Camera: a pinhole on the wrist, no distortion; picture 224 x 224 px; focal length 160.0 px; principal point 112.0 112.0 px. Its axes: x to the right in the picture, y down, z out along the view. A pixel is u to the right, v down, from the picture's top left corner.
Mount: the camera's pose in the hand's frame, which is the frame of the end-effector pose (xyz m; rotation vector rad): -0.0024 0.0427 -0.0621 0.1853 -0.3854 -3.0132
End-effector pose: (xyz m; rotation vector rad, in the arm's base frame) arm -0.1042 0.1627 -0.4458 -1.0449 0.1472 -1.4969
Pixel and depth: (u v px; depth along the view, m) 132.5 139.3 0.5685
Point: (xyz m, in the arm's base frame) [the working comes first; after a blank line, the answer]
In the camera's frame: 0.0728 0.0970 0.5685

0.2655 0.4978 -0.2768
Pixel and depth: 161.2 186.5 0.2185
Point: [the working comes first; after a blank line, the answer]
In the camera's frame: 0.0672 0.1017 0.2185

-0.0141 0.3189 -0.3883
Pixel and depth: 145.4 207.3 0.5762
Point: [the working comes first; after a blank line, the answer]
In the camera's frame: 0.1203 0.3432 0.5762

0.1286 0.6120 -0.1004
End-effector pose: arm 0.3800 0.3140 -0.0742 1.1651 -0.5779 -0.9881
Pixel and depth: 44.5 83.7 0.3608
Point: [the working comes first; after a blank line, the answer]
In the camera's frame: -0.1522 -0.0638 0.3608

0.2647 0.1082 0.2054
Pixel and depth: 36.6 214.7 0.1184
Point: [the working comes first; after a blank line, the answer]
In the camera's frame: -0.0558 0.0760 0.1184

0.3396 0.2393 -0.0492
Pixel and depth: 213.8 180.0 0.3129
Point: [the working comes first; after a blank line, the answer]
In the camera's frame: 0.1991 0.1330 0.3129

0.0559 0.3904 0.0025
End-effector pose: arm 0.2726 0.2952 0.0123 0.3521 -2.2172 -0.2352
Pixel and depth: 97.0 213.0 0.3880
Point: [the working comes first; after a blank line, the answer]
In the camera's frame: -0.0364 0.2449 0.3880

-0.0093 0.2231 -0.2458
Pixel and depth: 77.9 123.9 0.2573
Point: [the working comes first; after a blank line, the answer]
In the camera's frame: -0.0548 0.0191 0.2573

0.0913 0.3859 -0.0675
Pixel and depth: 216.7 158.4 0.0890
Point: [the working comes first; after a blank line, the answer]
In the camera's frame: 0.0582 0.0258 0.0890

0.2897 0.3505 -0.0439
